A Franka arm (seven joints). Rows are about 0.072 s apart.
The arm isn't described. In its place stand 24 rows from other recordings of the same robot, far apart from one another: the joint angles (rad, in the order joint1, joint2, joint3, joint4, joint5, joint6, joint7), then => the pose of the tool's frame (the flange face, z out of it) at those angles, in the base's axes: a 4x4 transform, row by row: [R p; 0 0 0 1], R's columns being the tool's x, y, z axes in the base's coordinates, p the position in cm.
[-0.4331, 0.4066, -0.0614, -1.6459, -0.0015, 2.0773, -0.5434] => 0.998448 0.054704 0.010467 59.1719; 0.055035 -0.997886 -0.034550 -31.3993; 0.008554 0.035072 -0.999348 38.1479; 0 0 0 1
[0.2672, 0.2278, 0.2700, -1.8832, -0.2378, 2.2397, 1.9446] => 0.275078 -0.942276 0.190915 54.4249; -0.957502 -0.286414 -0.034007 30.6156; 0.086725 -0.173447 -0.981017 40.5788; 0 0 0 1
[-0.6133, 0.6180, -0.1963, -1.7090, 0.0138, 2.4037, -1.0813] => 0.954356 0.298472 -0.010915 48.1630; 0.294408 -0.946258 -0.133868 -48.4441; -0.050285 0.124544 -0.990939 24.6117; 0 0 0 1
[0.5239, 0.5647, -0.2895, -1.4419, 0.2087, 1.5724, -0.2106] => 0.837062 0.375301 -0.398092 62.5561; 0.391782 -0.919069 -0.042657 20.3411; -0.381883 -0.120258 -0.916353 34.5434; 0 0 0 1
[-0.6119, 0.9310, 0.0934, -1.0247, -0.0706, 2.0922, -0.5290] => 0.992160 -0.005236 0.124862 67.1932; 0.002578 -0.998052 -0.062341 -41.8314; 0.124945 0.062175 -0.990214 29.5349; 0 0 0 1
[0.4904, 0.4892, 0.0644, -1.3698, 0.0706, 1.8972, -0.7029] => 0.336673 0.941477 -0.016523 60.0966; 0.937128 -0.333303 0.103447 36.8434; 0.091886 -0.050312 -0.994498 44.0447; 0 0 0 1
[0.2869, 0.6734, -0.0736, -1.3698, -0.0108, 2.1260, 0.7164] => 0.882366 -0.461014 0.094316 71.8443; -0.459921 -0.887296 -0.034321 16.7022; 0.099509 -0.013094 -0.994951 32.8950; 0 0 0 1
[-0.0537, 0.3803, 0.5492, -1.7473, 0.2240, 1.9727, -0.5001] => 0.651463 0.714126 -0.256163 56.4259; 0.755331 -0.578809 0.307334 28.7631; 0.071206 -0.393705 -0.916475 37.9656; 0 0 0 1
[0.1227, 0.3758, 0.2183, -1.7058, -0.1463, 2.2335, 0.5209] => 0.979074 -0.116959 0.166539 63.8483; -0.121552 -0.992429 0.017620 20.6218; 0.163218 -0.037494 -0.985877 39.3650; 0 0 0 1
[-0.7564, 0.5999, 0.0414, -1.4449, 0.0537, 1.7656, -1.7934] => 0.502176 0.850508 -0.156380 51.4310; 0.854911 -0.461046 0.237832 -44.6375; 0.130180 -0.253124 -0.958635 31.8765; 0 0 0 1
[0.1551, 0.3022, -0.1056, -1.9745, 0.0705, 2.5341, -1.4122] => 0.144157 0.955840 0.256101 62.9965; 0.987576 -0.155325 0.023821 3.3759; 0.062548 0.249486 -0.966356 34.3726; 0 0 0 1
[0.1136, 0.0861, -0.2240, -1.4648, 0.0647, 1.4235, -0.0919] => 0.992716 -0.016817 -0.119302 56.2776; -0.009889 -0.998243 0.058430 -4.8785; -0.120075 -0.056825 -0.991137 61.4805; 0 0 0 1
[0.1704, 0.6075, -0.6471, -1.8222, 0.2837, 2.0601, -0.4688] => 0.958352 -0.123346 -0.257580 56.6934; -0.126022 -0.992008 0.006161 -24.9029; -0.256281 0.026557 -0.966237 24.0884; 0 0 0 1
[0.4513, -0.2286, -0.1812, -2.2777, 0.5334, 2.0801, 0.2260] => 0.973716 -0.222268 -0.049751 45.8884; -0.171046 -0.857808 0.484673 15.0766; -0.150404 -0.463424 -0.873279 45.7182; 0 0 0 1
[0.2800, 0.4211, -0.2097, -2.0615, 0.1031, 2.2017, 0.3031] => 0.922410 -0.280931 -0.265025 55.9279; -0.297143 -0.954572 -0.022336 4.2653; -0.246710 0.099354 -0.963983 21.2237; 0 0 0 1
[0.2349, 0.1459, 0.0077, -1.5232, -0.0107, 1.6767, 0.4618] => 0.976236 -0.216493 0.009673 58.9180; -0.216427 -0.976271 -0.007414 14.4410; 0.011049 0.005145 -0.999926 57.1741; 0 0 0 1
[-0.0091, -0.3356, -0.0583, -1.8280, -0.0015, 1.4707, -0.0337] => 0.999311 -0.030564 -0.021047 43.4706; -0.030163 -0.999363 0.019081 -3.4421; -0.021616 -0.018433 -0.999596 66.1683; 0 0 0 1
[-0.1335, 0.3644, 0.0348, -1.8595, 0.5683, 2.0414, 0.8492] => 0.294227 -0.954616 -0.046247 61.7112; -0.821810 -0.277404 0.497670 -3.2327; -0.487913 -0.108421 -0.866133 31.7257; 0 0 0 1
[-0.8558, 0.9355, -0.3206, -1.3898, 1.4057, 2.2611, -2.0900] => 0.694140 0.048321 0.718216 35.4751; 0.108741 -0.993333 -0.038265 -64.9543; 0.711579 0.104661 -0.694767 17.2065; 0 0 0 1
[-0.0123, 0.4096, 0.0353, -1.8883, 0.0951, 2.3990, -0.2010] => 0.982490 0.156176 0.101595 64.1473; 0.148388 -0.985671 0.080211 1.4076; 0.112666 -0.063731 -0.991587 29.9006; 0 0 0 1
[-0.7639, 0.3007, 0.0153, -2.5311, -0.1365, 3.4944, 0.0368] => 0.634442 -0.603765 0.482651 37.9053; -0.469493 -0.797032 -0.379890 -32.9820; 0.614052 0.014417 -0.789134 23.9345; 0 0 0 1
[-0.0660, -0.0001, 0.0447, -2.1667, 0.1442, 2.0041, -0.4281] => 0.936394 0.315510 -0.153687 51.6548; 0.336076 -0.932294 0.133720 -0.2357; -0.101091 -0.176865 -0.979030 38.2492; 0 0 0 1
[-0.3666, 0.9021, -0.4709, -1.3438, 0.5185, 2.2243, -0.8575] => 0.988757 -0.110211 0.101062 56.8774; -0.108062 -0.993791 -0.026508 -48.3280; 0.103356 0.015289 -0.994527 22.6554; 0 0 0 1
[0.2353, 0.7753, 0.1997, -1.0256, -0.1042, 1.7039, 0.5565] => 0.984002 -0.152120 -0.092740 70.2829; -0.152659 -0.988278 0.001294 26.1303; -0.091849 0.012885 -0.995690 38.4809; 0 0 0 1
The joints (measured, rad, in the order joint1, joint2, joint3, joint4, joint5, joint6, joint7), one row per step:
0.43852 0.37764 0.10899 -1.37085 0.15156 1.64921 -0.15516
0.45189 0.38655 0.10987 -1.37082 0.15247 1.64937 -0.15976
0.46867 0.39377 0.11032 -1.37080 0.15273 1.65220 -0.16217
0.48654 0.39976 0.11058 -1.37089 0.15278 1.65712 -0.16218
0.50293 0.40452 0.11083 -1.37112 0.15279 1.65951 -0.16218
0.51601 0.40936 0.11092 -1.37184 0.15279 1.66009 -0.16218
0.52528 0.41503 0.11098 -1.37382 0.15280 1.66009 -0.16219
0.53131 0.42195 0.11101 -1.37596 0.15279 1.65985 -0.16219
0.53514 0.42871 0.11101 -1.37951 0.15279 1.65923 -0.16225
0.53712 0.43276 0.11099 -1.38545 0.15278 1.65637 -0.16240
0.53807 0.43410 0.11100 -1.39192 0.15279 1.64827 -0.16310
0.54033 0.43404 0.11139 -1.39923 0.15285 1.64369 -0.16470
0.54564 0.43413 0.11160 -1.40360 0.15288 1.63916 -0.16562
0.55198 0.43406 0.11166 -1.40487 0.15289 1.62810 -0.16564
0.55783 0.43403 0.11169 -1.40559 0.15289 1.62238 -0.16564
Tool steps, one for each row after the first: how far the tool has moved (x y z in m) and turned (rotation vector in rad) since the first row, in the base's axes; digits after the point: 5 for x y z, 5 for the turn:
-0.00370 0.00863 -0.00580 -0.00184 0.00798 0.01848
-0.00860 0.01886 -0.01033 -0.00283 0.01199 0.03744
-0.01401 0.02951 -0.01397 -0.00306 0.01332 0.05462
-0.01950 0.03904 -0.01705 -0.00414 0.01577 0.07078
-0.02404 0.04651 -0.02055 -0.00651 0.02018 0.08386
-0.02725 0.05183 -0.02524 -0.01028 0.02686 0.09326
-0.02913 0.05542 -0.03086 -0.01486 0.03495 0.09944
-0.03038 0.05768 -0.03705 -0.02034 0.04438 0.10357
-0.03174 0.05847 -0.04270 -0.02702 0.05526 0.10646
-0.03364 0.05819 -0.04711 -0.03526 0.06854 0.10990
-0.03609 0.05882 -0.05072 -0.04119 0.07833 0.11522
-0.03936 0.06115 -0.05306 -0.04591 0.08570 0.12264
-0.04334 0.06373 -0.05429 -0.05257 0.09579 0.13118
-0.04648 0.06638 -0.05495 -0.05622 0.10098 0.13816

